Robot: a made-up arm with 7 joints. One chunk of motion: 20 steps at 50 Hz.
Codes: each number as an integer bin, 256 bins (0 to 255) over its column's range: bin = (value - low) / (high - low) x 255, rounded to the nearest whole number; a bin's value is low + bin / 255 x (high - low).
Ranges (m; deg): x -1.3..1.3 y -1.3..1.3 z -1.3..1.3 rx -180..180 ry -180..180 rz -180..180
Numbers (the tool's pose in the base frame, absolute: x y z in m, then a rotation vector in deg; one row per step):
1: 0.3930 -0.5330 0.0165 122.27 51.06 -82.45
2: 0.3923 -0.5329 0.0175 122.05 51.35 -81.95
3: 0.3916 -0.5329 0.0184 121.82 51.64 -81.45
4: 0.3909 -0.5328 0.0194 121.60 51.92 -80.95
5: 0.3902 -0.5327 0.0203 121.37 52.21 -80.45
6: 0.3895 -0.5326 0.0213 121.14 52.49 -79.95
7: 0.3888 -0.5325 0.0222 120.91 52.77 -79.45
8: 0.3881 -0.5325 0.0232 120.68 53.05 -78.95
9: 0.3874 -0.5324 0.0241 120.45 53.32 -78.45
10: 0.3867 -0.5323 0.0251 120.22 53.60 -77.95
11: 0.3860 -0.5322 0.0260 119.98 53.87 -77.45
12: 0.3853 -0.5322 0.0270 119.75 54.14 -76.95
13: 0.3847 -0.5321 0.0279 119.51 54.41 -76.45
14: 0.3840 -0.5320 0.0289 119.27 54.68 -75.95
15: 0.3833 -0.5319 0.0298 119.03 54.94 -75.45
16: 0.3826 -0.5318 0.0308 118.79 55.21 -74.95
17: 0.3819 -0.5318 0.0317 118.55 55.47 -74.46
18: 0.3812 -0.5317 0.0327 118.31 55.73 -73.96
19: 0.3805 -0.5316 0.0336 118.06 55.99 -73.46
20: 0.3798 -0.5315 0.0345 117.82 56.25 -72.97
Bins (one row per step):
1: 166 75 129 214 164 69
2: 166 75 129 214 164 69
3: 166 75 129 214 164 70
4: 166 75 129 214 164 70
5: 166 75 129 213 164 71
6: 166 75 130 213 165 71
7: 166 75 130 213 165 71
8: 166 75 130 213 165 72
9: 165 75 130 213 165 72
10: 165 75 130 213 165 72
11: 165 75 130 212 166 73
12: 165 75 130 212 166 73
13: 165 75 130 212 166 73
14: 165 75 130 212 166 74
15: 165 75 130 212 166 74
16: 165 75 131 212 167 74
17: 165 75 131 211 167 75
18: 165 75 131 211 167 75
19: 165 75 131 211 167 75
20: 165 75 131 211 167 76

